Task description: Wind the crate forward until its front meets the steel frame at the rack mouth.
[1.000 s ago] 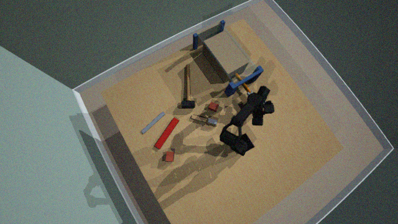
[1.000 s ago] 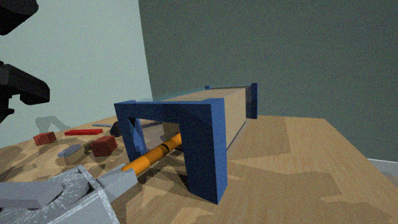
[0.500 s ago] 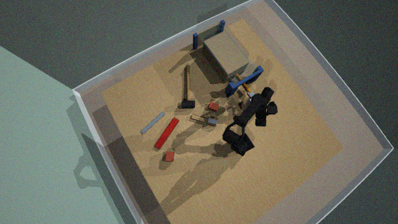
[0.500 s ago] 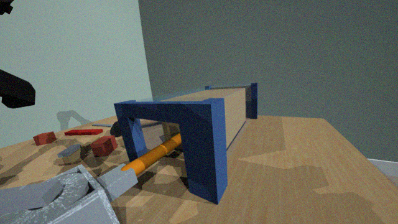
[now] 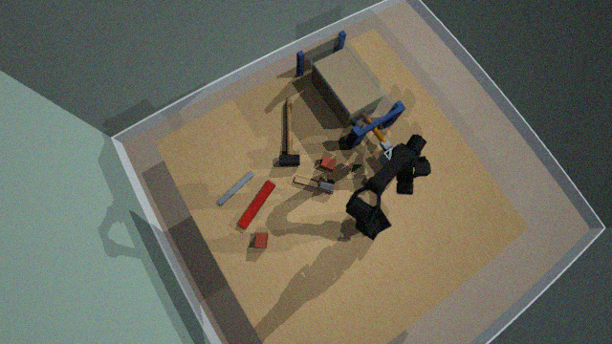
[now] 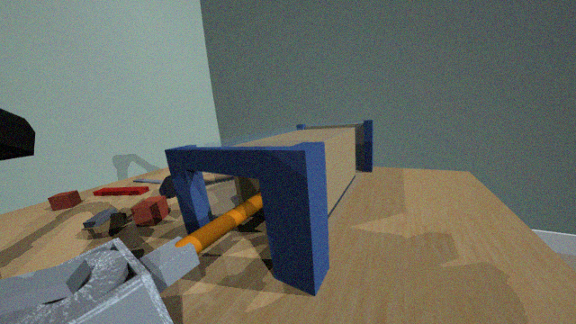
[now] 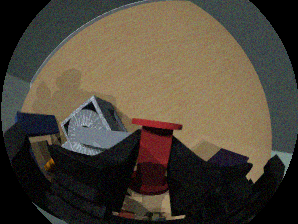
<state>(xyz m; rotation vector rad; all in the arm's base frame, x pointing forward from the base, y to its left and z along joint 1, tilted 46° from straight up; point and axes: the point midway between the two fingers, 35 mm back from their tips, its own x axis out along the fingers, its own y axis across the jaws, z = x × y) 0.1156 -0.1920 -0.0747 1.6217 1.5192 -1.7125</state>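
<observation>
My gripper tip is 260 mm short of the blue frame, 30 mm to the left of it and 30 mm above it. The rest, counted from my gripper tip: red grip 10 mm to the left, 10 mm ahead; then brush-like tool 330 mm to the left, 160 mm ahead, 110 mm below; then grey winch 100 mm below, 80 mm ahead, 50 mm to the right.
</observation>
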